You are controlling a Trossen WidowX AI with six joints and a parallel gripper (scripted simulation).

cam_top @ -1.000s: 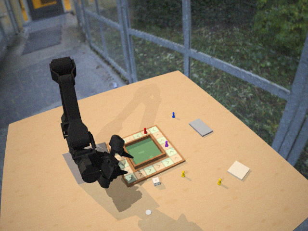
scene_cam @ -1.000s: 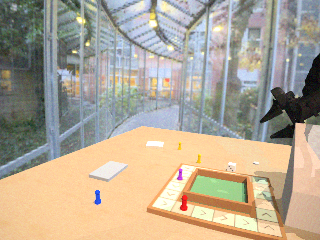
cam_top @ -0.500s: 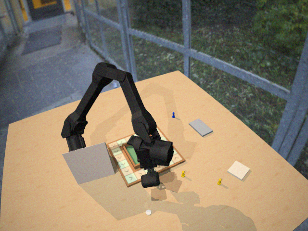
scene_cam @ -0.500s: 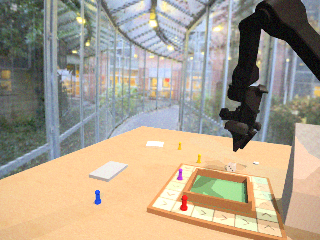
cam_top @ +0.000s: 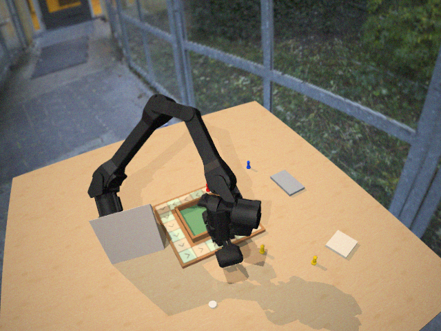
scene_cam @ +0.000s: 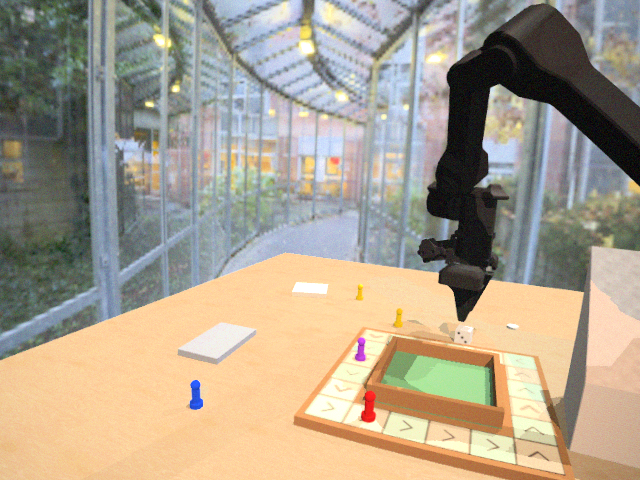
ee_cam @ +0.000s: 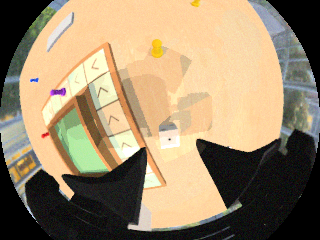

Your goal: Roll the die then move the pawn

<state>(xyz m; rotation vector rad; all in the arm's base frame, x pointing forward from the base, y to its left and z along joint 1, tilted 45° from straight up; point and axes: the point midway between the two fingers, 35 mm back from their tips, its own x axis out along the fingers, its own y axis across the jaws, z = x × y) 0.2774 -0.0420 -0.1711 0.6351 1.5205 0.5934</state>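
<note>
My gripper tip is now 30 mm above the white die. Also, from my gripper tip: small white disc 120 mm to the right, 70 mm behind, 40 mm below; green tray 180 mm to the left, 40 mm below; purple pawn 180 mm to the left, 110 mm ahead, 20 mm below.
</note>
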